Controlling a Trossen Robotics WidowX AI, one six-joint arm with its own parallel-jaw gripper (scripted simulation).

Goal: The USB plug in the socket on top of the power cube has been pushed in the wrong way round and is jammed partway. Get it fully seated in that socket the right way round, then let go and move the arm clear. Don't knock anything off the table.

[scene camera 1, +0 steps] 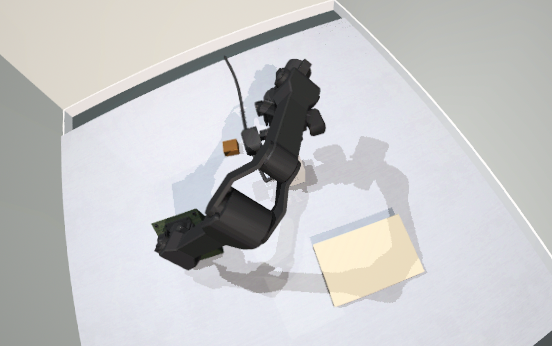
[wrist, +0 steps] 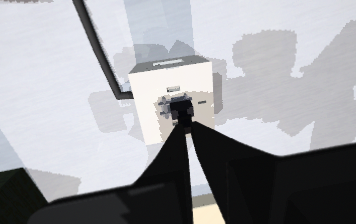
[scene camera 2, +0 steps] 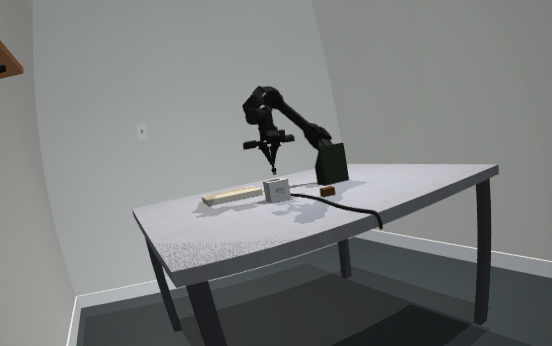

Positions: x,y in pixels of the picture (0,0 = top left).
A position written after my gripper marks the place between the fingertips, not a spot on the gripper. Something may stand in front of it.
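My gripper [scene camera 1: 285,149] is carrying a dark USB plug.
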